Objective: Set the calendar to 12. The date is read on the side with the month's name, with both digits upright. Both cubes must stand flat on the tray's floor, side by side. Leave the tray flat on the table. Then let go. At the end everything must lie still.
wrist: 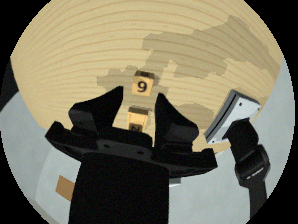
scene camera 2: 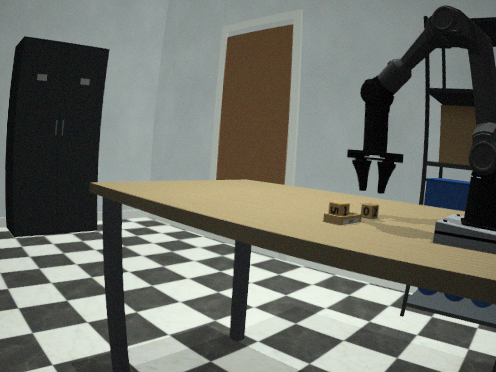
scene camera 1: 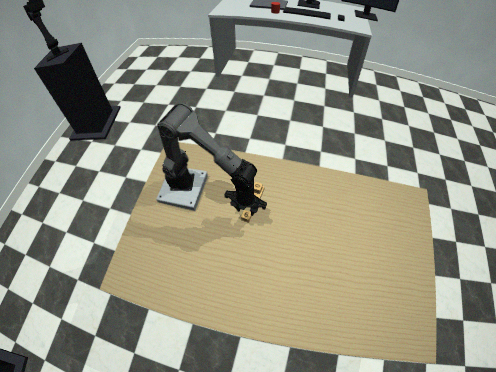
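The gripper (scene camera 2: 371, 191) is visible; the wrist view also shows the gripper (wrist: 139, 95).
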